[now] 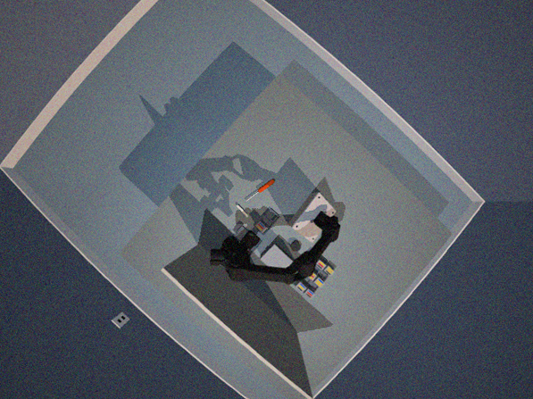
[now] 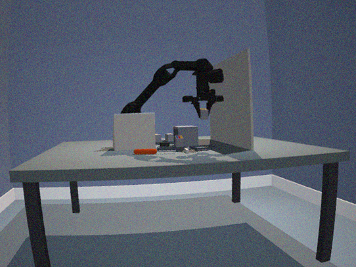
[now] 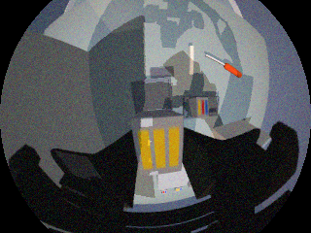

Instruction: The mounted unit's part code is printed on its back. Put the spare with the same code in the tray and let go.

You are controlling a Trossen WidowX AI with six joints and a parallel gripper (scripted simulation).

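Now: the flat dark tray 140 mm below my gripper tip. Round my gripper tip: tall grey panel: 200 mm ahead, 160 mm to the left, 80 mm above; grey mounted unit: 200 mm to the left, 90 mm below, 30 mm behind; small white stick: 140 mm below, 120 mm behind, 100 mm to the right.
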